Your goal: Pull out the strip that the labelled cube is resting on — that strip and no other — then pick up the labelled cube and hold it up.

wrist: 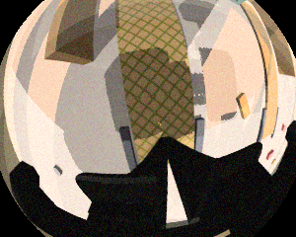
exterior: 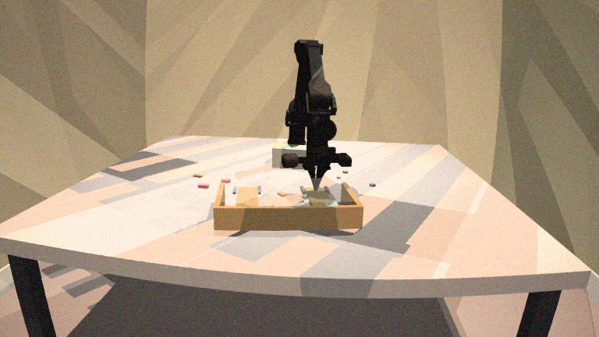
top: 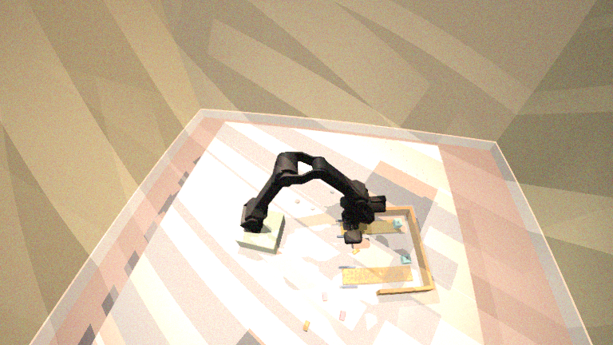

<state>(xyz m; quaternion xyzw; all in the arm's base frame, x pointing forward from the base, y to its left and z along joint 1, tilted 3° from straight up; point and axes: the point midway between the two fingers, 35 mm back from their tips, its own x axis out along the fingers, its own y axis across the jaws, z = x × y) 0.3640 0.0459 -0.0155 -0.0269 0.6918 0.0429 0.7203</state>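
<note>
Right now the yellow strip is 100 mm ahead of my gripper tip and 10 mm to the left of it. Also, from my gripper tip: orange strip (180 mm to the right, 110 mm ahead).
</note>
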